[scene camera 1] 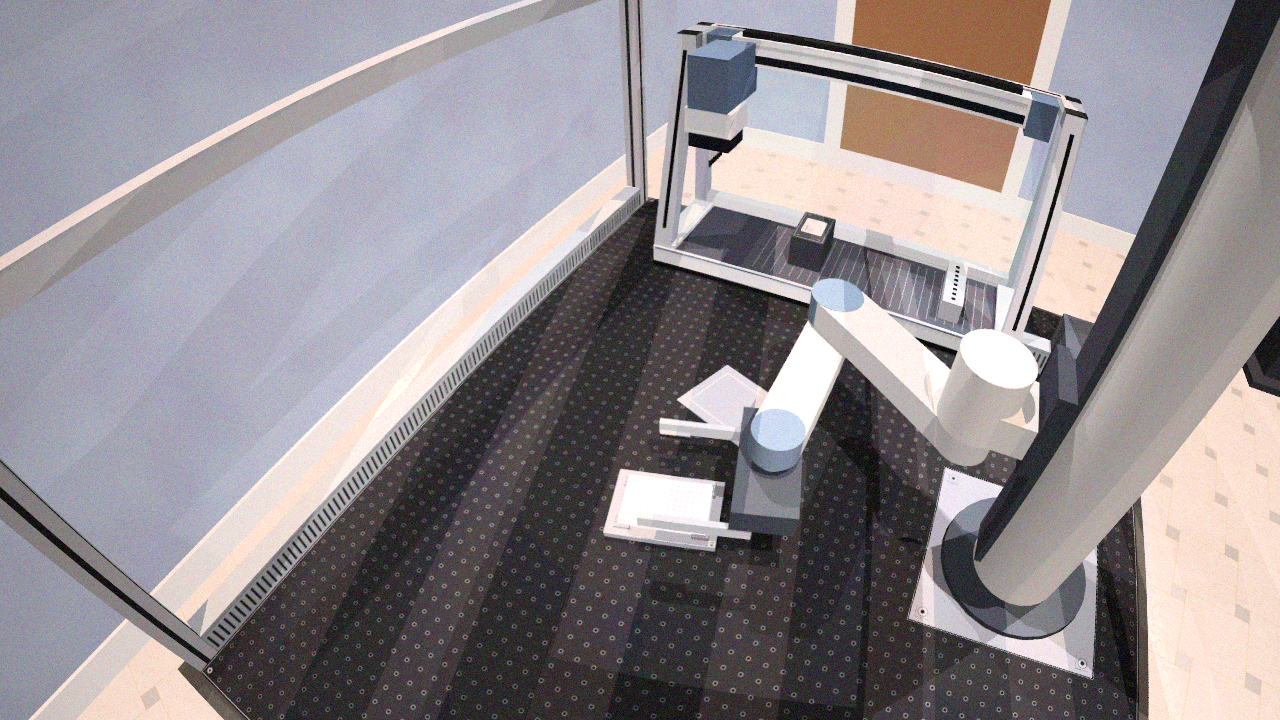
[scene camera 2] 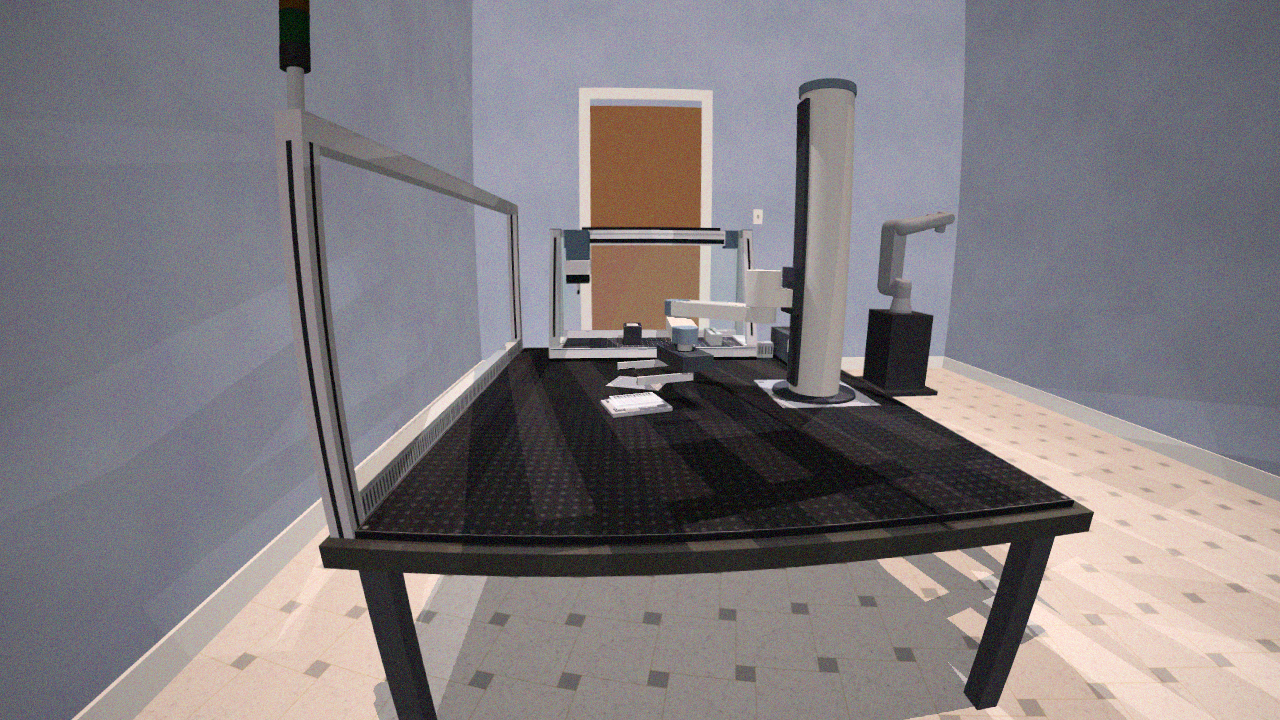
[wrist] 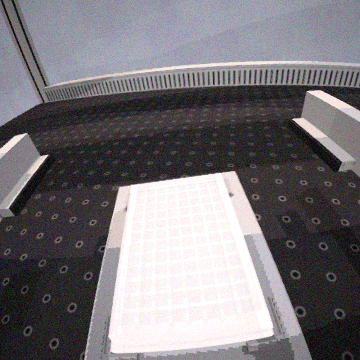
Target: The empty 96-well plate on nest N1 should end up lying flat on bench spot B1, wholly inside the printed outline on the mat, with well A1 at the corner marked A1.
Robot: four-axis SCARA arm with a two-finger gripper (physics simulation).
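Places are measured from the arm's base along level axes (x left, y back, z up), in centimetres.
Pixels of known places: gripper, fingertip midpoint: point(scene camera 1: 649, 469) point(scene camera 2: 626, 373) point(wrist: 165, 124); arm's base at its link origin: point(scene camera 1: 1010, 568) point(scene camera 2: 812, 395).
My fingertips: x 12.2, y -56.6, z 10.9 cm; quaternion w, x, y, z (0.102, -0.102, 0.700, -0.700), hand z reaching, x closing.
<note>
Ahead of a thing's pixels: the offset from my fingertips to its top centre. "spot": to the spot under its first point. Level surfaces: height alone.
The 96-well plate @(dx -0.5, dy +2.3, dz -7.0 cm) point(scene camera 1: 673, 497) point(scene camera 2: 637, 400) point(wrist: 182, 250) is white and lies flat in nest N1 @(dx -0.5, dy +2.3, dz -7.8 cm) point(scene camera 1: 612, 526) point(scene camera 2: 617, 412) point(wrist: 246, 220), a light block on the dark bench. My gripper point(scene camera 1: 650, 474) point(scene camera 2: 627, 374) point(wrist: 165, 124) is open and empty, above the bench. In scene camera 1 one finger overlaps the plate's near edge and the other is beyond the nest. In the wrist view the plate lies low, between the lines of the fingers. Bench spot B1 is a pale mat @(dz -9.4 cm) point(scene camera 1: 723, 394) point(scene camera 2: 621, 384) with a printed outline, turned diagonally, partly hidden by the gripper. Its A1 mark is unreadable.
A gantry frame @(spot: dx -57.2, dy -7.8, dz -6.0 cm) point(scene camera 1: 742, 274) point(scene camera 2: 626, 352) with a dark box @(spot: dx -63.7, dy +4.4, dz +1.8 cm) point(scene camera 1: 810, 243) on its deck stands at the back. The arm's column point(scene camera 1: 1109, 429) point(scene camera 2: 825, 241) rises on the right. A clear screen with a slotted base rail @(spot: dx -0.7, dy -43.7, dz -5.9 cm) point(scene camera 1: 429, 394) point(wrist: 200, 77) runs along the left side.
</note>
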